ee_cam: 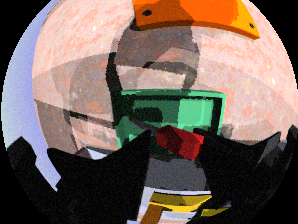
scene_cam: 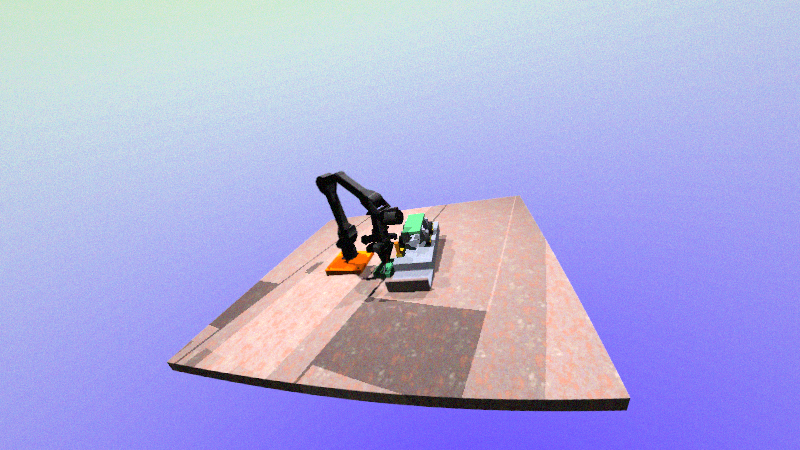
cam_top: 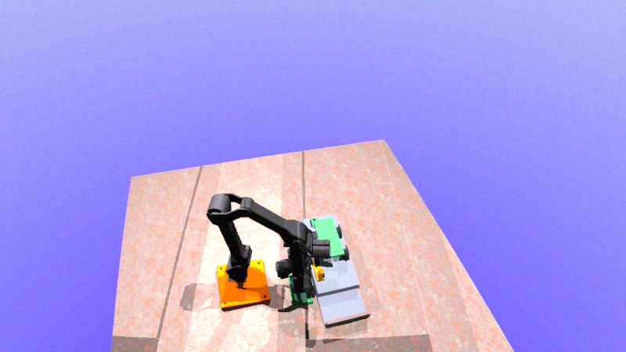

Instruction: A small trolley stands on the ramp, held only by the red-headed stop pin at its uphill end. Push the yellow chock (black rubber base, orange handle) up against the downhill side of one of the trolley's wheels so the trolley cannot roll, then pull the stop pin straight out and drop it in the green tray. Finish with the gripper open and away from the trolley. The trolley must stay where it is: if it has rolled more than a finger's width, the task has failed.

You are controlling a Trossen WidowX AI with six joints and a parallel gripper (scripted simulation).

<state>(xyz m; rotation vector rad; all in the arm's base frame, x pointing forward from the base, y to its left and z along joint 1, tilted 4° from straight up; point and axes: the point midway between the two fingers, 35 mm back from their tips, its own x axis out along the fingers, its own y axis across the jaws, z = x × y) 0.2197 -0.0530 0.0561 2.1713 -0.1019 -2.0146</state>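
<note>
The red-headed stop pin lies 1 cm to the right of my gripper tip. Also, from my gripper tip: green tray: 4 cm below, 1 cm to the right; yellow chock: 7 cm ahead, 5 cm above, 2 cm to the left; trolley: 12 cm to the left, 10 cm ahead, 8 cm above.
</note>
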